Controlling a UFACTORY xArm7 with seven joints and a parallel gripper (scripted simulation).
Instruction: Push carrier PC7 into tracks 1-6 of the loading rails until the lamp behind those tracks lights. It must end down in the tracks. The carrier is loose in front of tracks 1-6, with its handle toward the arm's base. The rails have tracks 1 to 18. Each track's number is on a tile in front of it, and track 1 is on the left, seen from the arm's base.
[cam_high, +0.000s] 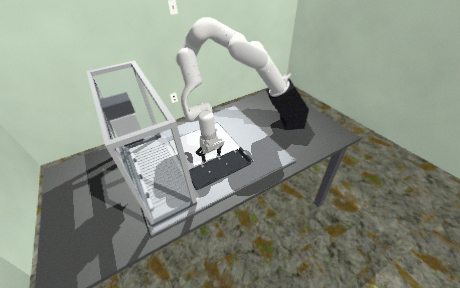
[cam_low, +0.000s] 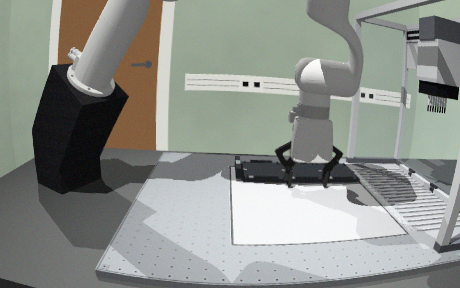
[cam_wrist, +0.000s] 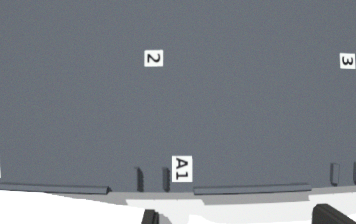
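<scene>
Right now the carrier PC7 is 90 mm to the left of my hand and 10 mm behind it. Round my hand: pipetting head (340 mm ahead, 330 mm above, 40 mm to the right); then frame post (330 mm to the right, 230 mm above, 220 mm ahead).
</scene>
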